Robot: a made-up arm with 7 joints.
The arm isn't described. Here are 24 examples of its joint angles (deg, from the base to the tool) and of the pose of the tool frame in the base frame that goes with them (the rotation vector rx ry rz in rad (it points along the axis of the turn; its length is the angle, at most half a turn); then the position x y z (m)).
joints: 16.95 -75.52 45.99 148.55 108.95 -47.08 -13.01
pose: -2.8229 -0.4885 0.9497 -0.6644 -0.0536 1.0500
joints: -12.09 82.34 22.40 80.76 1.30 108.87 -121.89
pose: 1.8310 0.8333 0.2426 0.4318 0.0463 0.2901
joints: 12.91 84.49 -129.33 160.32 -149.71 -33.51 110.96
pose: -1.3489 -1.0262 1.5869 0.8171 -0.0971 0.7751
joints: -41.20 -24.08 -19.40 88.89 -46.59 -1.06 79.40
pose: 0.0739 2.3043 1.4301 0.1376 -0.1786 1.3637
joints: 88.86 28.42 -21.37 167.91 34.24 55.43 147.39
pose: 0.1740 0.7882 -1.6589 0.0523 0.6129 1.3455
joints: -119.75 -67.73 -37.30 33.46 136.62 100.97 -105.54
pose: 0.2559 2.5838 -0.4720 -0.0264 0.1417 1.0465
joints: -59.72 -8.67 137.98 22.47 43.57 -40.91 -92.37
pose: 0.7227 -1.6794 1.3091 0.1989 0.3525 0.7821
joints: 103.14 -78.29 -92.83 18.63 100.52 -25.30 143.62
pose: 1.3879 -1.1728 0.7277 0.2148 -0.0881 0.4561
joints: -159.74 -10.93 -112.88 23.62 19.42 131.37 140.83
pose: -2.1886 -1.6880 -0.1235 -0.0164 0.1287 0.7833
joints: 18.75 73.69 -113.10 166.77 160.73 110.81 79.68
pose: -0.2284 0.1348 -1.6766 0.7904 0.3004 0.7760
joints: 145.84 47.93 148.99 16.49 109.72 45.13 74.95
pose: -0.9035 -1.4894 1.7733 0.0151 -0.1443 0.8489
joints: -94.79 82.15 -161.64 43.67 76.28 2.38 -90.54
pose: 2.5133 -1.6628 0.1636 -0.0638 -0.1256 1.0282
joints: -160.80 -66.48 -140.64 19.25 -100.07 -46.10 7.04
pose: 1.8310 0.3671 0.2887 0.0706 0.3383 0.5931
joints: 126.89 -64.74 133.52 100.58 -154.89 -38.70 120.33
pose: -0.9048 -0.6254 -1.0952 0.1300 -0.5491 0.4344
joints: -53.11 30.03 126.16 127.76 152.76 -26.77 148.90
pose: 1.5742 -2.2737 -0.1451 0.3786 0.1642 1.2408
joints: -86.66 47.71 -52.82 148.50 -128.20 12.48 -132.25
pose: 0.5594 1.7915 0.7807 -0.0774 -0.8237 1.0172
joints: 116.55 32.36 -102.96 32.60 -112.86 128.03 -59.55
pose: -2.0840 0.7431 0.8912 0.2356 0.2306 0.9925
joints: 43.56 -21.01 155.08 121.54 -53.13 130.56 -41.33
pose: -0.8171 1.3188 -2.5252 -0.4338 -0.1054 1.0944
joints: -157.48 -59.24 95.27 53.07 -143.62 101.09 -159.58
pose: 0.4792 2.8249 -0.2376 0.5377 -0.3028 0.7850
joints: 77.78 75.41 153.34 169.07 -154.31 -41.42 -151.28
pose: 0.2112 2.1405 -0.8376 0.1748 0.7015 1.0723
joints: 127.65 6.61 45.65 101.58 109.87 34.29 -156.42
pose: -2.7838 -0.7335 -0.5188 -0.5844 0.1154 1.1221
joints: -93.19 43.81 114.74 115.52 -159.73 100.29 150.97
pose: 0.0663 1.1801 1.0630 0.2872 -0.4742 1.2984
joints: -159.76 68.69 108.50 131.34 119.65 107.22 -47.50
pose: -1.9415 1.9556 -0.5078 -0.5149 -0.3750 1.0794
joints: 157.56 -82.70 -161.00 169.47 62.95 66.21 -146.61
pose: 1.0044 -2.0987 0.7370 0.8583 -0.2216 0.5377
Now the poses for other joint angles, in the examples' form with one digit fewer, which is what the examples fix.
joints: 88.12 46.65 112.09 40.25 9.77 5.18 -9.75
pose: 1.146 1.009 1.489 -0.425 0.100 0.884
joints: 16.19 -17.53 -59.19 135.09 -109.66 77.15 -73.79
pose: -1.853 -0.234 -0.195 -0.103 -0.249 1.419
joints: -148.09 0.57 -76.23 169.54 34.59 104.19 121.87
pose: 0.197 0.320 -0.177 -0.230 0.092 1.416
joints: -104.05 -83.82 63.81 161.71 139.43 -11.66 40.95
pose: 1.772 -0.701 -1.557 0.391 0.760 0.841
